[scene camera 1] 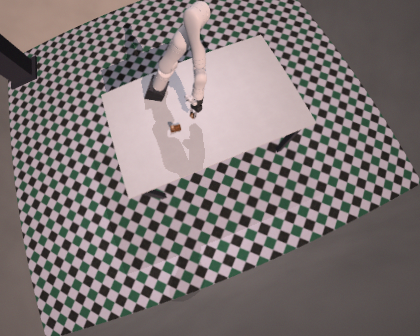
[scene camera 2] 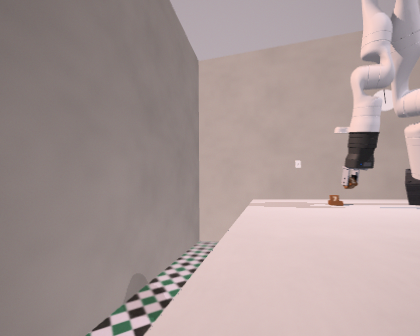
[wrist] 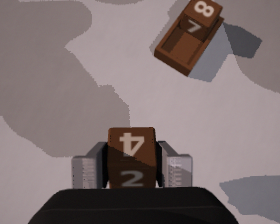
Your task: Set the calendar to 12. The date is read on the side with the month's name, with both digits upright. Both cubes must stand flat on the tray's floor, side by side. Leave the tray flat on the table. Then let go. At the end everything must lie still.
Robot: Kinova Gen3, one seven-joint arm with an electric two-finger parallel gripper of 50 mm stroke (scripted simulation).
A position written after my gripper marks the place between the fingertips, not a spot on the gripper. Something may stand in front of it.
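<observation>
My gripper (scene camera 2: 349, 184), (wrist: 132, 157): visible.
</observation>
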